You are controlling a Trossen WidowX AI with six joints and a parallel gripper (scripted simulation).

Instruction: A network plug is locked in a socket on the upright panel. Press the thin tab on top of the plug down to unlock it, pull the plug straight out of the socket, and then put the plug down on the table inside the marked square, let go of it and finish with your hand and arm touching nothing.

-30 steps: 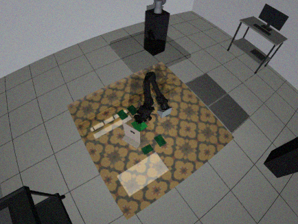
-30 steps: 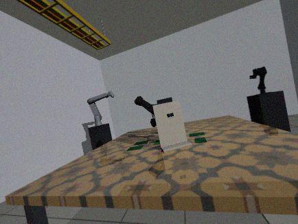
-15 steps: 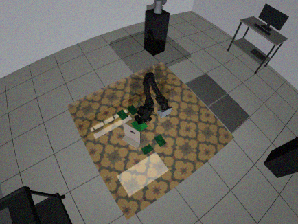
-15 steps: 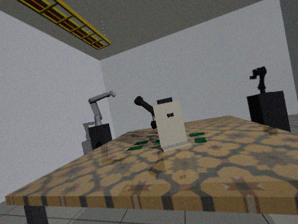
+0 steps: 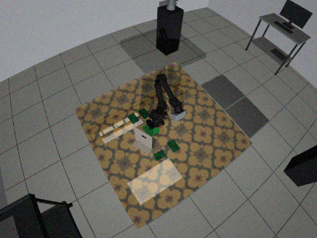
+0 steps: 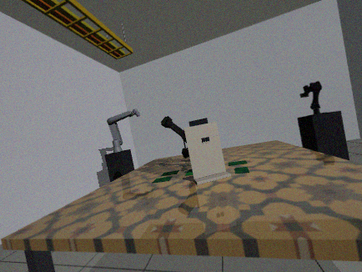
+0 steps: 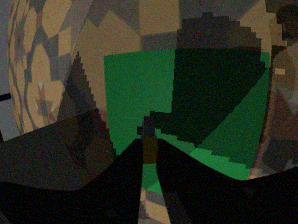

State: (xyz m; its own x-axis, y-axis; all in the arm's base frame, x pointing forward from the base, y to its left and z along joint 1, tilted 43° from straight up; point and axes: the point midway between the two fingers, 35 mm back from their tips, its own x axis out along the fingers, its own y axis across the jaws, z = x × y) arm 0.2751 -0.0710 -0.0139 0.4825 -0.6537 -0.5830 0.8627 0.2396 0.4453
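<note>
My gripper tip is now 20 mm above the green square and 10 mm past it. The rest, counted from my gripper tip: pale upright panel 150 mm ahead, 100 mm above, 90 mm to the left; yellowish network plug right at my gripper tip.
</note>
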